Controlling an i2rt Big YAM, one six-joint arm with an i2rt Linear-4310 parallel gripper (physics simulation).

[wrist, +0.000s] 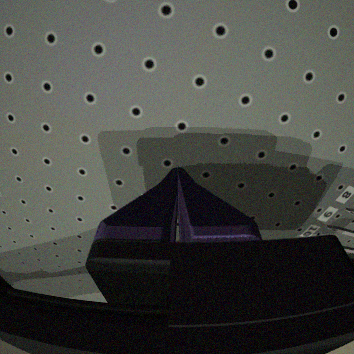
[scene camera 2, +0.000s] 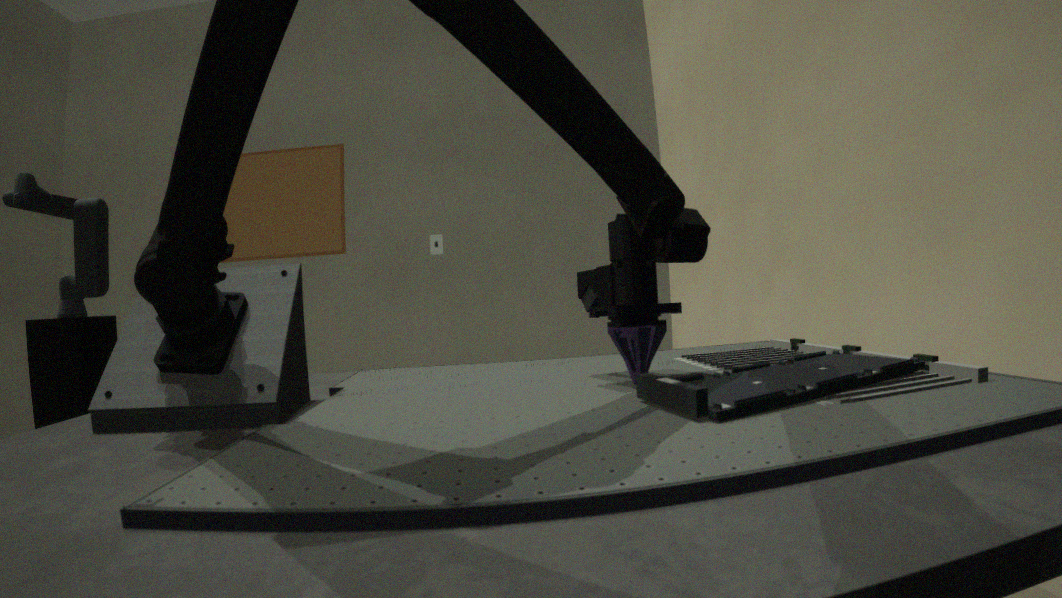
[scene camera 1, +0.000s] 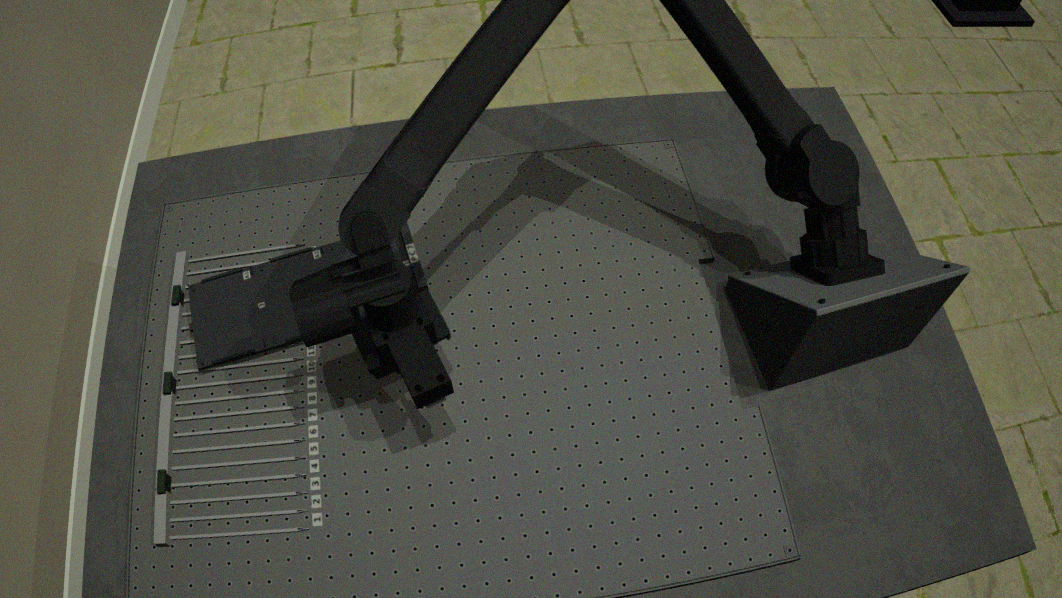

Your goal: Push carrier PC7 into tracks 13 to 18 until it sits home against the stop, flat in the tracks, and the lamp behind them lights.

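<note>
The carrier PC7, a dark flat plate, lies over the upper tracks, skewed to the track rails. Its far end is close to the stop rail; a gap shows at one corner. Its raised end block faces the robot base. The dark green block behind it shows no light. My gripper is shut and empty, its purple fingertips low beside the end block; contact is not clear. The wrist hides the tips in scene camera 1, and the labels of tracks 13 to 18 are covered.
Tracks with labels 1 to 11 lie beside the carrier on the perforated board. Two more dark green blocks sit on the stop rail. The arm's sloped base block stands at the opposite end.
</note>
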